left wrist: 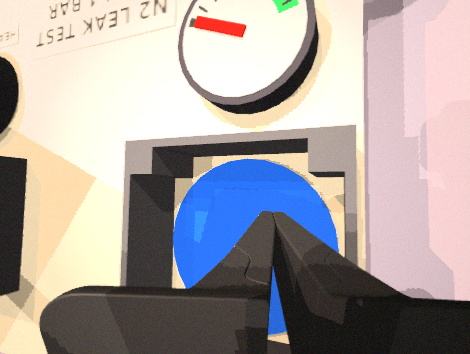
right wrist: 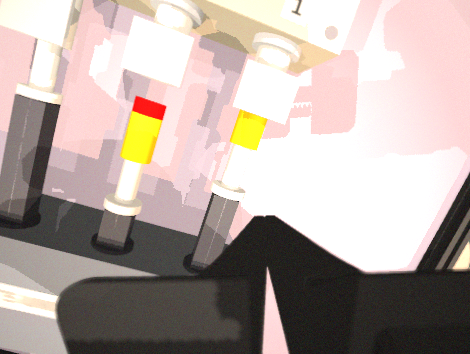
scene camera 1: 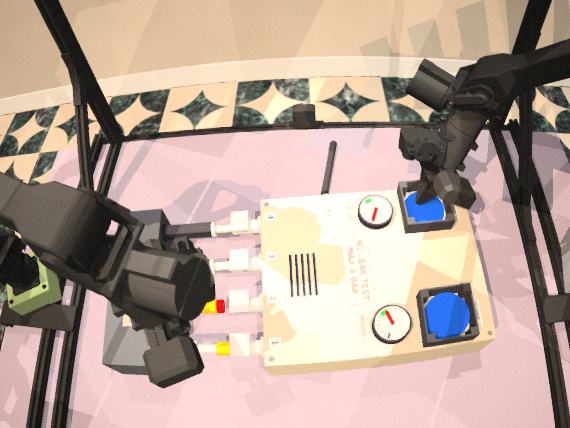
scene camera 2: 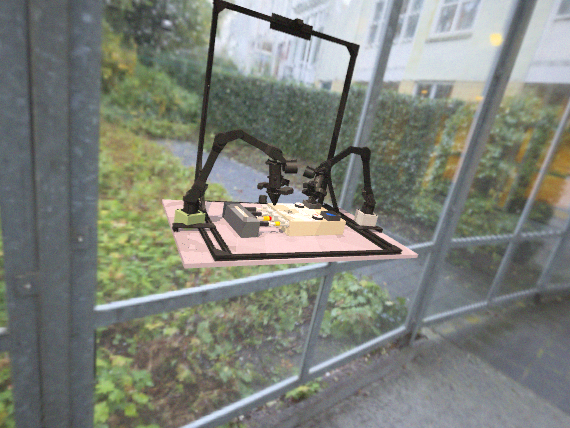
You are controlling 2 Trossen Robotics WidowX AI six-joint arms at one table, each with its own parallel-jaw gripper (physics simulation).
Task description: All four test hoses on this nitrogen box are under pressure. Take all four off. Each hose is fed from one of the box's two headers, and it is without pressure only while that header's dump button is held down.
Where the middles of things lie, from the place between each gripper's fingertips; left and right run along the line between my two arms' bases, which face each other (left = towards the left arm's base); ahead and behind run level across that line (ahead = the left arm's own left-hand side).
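Grey manifold block [scene camera 2: 238, 217]: 47 cm to the right of my left hand, 13 cm ahead of it, 5 cm below it.
My right gripper: 100 mm past the grey manifold block, 130 mm to the left of it, 110 mm above it.
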